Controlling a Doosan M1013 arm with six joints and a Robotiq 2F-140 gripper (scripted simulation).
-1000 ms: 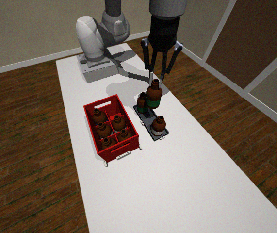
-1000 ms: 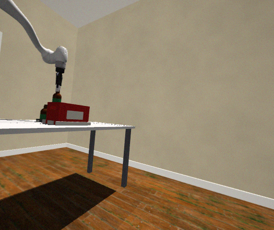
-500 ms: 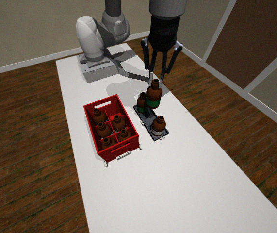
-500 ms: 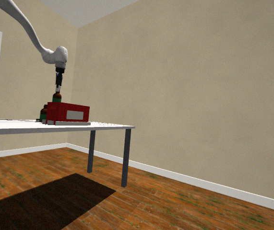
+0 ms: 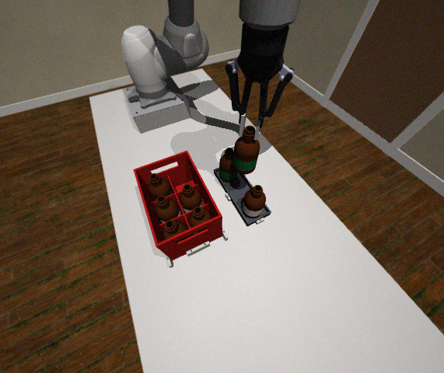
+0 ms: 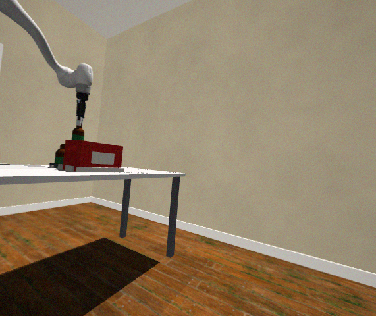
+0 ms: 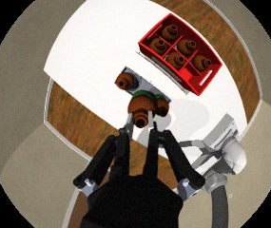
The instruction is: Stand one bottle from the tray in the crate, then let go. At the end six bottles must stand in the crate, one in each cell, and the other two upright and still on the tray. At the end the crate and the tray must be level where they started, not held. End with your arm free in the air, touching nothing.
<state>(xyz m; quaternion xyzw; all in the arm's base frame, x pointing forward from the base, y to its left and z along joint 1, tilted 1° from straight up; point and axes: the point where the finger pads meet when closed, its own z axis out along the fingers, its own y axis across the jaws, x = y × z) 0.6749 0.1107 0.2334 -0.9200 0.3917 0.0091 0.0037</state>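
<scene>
The bottle lies 9 cm below my hand. Also, from my hand: red crate 25 cm below, 24 cm to the right, 2 cm behind; dark tray 32 cm below.
</scene>
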